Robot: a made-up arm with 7 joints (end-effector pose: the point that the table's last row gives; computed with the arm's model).
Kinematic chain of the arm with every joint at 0, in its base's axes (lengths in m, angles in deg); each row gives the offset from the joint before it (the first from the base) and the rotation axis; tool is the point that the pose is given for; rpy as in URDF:
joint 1: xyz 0 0 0.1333 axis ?
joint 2: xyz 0 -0.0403 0.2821 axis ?
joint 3: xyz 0 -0.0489 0.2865 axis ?
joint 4: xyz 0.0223 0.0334 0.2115 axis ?
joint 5: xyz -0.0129 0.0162 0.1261 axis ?
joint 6: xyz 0 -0.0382 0.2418 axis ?
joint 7: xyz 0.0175 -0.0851 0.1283 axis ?
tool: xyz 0 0 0 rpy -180 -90 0
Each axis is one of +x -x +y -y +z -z.
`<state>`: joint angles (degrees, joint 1 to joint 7).
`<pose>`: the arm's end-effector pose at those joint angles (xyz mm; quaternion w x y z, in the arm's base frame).
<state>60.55 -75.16 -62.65 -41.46 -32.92 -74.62 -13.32</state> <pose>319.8 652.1 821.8 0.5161 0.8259 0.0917 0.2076</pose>
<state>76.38 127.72 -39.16 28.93 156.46 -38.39 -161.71</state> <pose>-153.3 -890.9 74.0 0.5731 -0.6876 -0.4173 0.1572</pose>
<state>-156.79 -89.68 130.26 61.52 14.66 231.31 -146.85</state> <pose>-421.4 -376.7 584.8 0.1996 0.0519 -0.9339 -0.2922</pose>
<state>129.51 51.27 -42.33 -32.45 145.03 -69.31 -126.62</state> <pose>231.5 -642.1 906.1 0.4580 -0.8173 -0.0103 0.3495</pose>
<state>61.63 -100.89 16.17 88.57 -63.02 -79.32 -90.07</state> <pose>314.0 379.5 -98.4 0.2631 -0.1815 0.1308 -0.9385</pose>
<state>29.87 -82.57 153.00 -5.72 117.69 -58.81 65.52</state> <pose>911.3 213.8 648.7 0.6607 0.4764 -0.5427 0.2048</pose>
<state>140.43 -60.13 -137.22 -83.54 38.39 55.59 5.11</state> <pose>-632.5 157.2 471.7 0.2127 0.5880 -0.6082 -0.4890</pose>
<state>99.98 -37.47 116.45 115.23 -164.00 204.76 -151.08</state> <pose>-101.6 58.2 949.2 0.4361 -0.1964 0.8588 -0.1836</pose>
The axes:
joint 1: +z
joint 2: -y
joint 3: +z
joint 4: +y
joint 5: +z
joint 6: -y
joint 7: +x

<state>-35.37 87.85 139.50 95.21 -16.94 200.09 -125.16</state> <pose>-329.2 406.4 282.5 0.0247 0.6636 -0.1793 -0.7259</pose>
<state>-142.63 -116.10 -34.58 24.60 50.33 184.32 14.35</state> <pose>-576.9 -155.1 -8.9 0.9044 -0.0223 -0.3487 0.2451</pose>
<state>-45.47 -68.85 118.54 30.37 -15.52 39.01 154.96</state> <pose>682.9 -575.0 797.5 0.6259 -0.0178 0.5834 0.5172</pose>
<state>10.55 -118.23 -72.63 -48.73 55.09 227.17 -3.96</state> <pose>662.4 133.9 32.8 0.4267 0.3101 0.1570 -0.8350</pose>
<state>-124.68 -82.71 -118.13 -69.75 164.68 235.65 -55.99</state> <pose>-273.9 -491.7 187.9 0.8772 -0.2594 -0.3579 0.1875</pose>
